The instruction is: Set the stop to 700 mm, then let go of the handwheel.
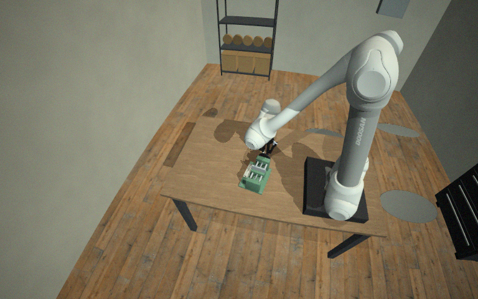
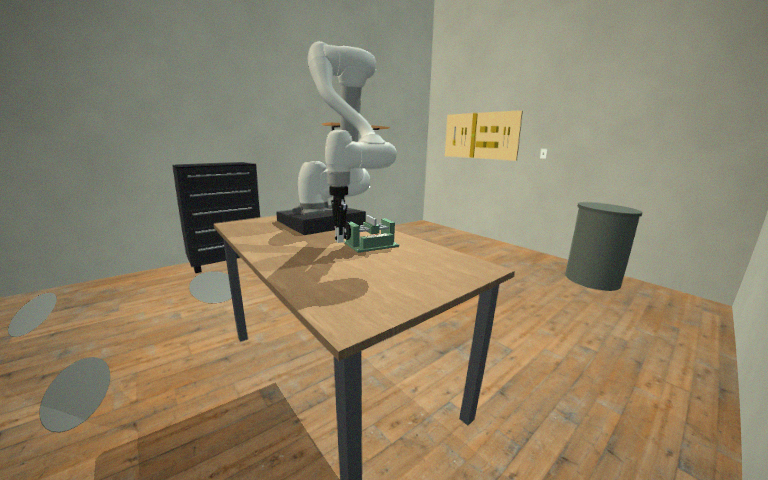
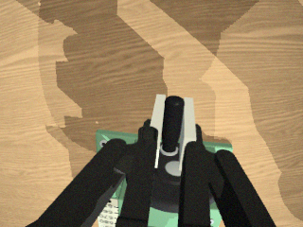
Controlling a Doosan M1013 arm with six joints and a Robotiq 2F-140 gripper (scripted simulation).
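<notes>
The green stop fixture lies 20 mm ahead of my hand, 150 mm to the left of it and 30 mm above it. From my hand the other things lie so: black crank handle (20 mm below).
</notes>
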